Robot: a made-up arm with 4 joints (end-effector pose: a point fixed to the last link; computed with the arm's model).
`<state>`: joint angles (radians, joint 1 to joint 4).
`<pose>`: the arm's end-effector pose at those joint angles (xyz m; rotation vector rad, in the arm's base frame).
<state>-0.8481 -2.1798 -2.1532 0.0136</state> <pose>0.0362 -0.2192 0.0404 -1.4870 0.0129 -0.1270</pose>
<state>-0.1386 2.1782 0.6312 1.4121</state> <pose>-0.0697 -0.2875 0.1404 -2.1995 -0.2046 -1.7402</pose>
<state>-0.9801 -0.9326 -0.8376 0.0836</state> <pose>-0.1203 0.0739 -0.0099 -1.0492 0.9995 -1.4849</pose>
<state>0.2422 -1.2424 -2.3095 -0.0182</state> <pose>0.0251 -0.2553 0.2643 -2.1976 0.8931 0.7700</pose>
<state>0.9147 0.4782 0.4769 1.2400</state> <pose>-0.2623 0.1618 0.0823 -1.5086 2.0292 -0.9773</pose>
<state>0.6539 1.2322 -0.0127 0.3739</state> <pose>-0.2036 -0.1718 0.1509 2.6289 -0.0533 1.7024</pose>
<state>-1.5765 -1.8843 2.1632 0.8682</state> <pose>-0.1191 0.0642 0.5687 2.1792 0.5491 0.5531</pose>
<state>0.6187 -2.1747 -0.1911 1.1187</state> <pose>0.1052 0.0375 0.4362 1.1738 2.3946 0.6158</pose>
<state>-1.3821 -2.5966 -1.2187 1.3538</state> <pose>-0.0696 -0.2269 0.0818 -1.1929 0.3660 1.1900</pose>
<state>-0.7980 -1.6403 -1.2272 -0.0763</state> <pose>-0.1539 -0.0195 0.0340 -1.2011 0.8729 -0.7692</pose>
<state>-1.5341 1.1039 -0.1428 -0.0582</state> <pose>0.0400 -0.2315 0.0770 -0.2986 0.4894 2.6413</pose>
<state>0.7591 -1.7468 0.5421 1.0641</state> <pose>0.2710 0.2118 0.2841 1.2894 2.5957 -0.5966</pose>
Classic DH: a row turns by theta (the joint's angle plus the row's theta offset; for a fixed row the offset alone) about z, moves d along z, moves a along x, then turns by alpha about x. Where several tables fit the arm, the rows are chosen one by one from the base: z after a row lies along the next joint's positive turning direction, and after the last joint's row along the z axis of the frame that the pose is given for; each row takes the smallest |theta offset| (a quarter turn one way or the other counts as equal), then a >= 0, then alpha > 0; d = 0 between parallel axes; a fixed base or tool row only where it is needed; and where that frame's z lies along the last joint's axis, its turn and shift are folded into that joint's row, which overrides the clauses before.
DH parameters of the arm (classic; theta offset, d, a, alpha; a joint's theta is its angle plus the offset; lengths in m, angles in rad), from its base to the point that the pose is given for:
base (fixed): -0.1736 0.1699 0.0066 -1.6872
joint 1: -1.3029 0.0273 0.0065 1.6131
joint 2: -0.0654 -0.102 -0.0111 1.7267
joint 3: 0.2743 -0.0409 -0.01 1.5708
joint 4: -0.5727 -0.0784 -0.1851 -0.5563
tool (fixed): 1.2659 -0.1832 0 0

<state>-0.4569 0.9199 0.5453 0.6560</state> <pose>0.0981 -0.1593 -0.1064 -0.8304 0.0408 -2.2900</pose>
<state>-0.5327 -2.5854 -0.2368 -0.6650</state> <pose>-0.0893 0.2543 0.2114 -0.1439 1.8410 -0.6567</pose>
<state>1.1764 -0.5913 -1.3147 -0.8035</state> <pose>-0.0300 -0.1589 0.2967 -2.7654 0.8698 0.4017</pose>
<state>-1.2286 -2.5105 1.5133 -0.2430</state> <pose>0.0929 0.1675 0.5414 1.1979 2.3863 -0.0296</pose>
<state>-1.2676 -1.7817 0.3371 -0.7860</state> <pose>0.1036 0.2987 0.1056 0.4013 1.3625 -1.5595</pose>
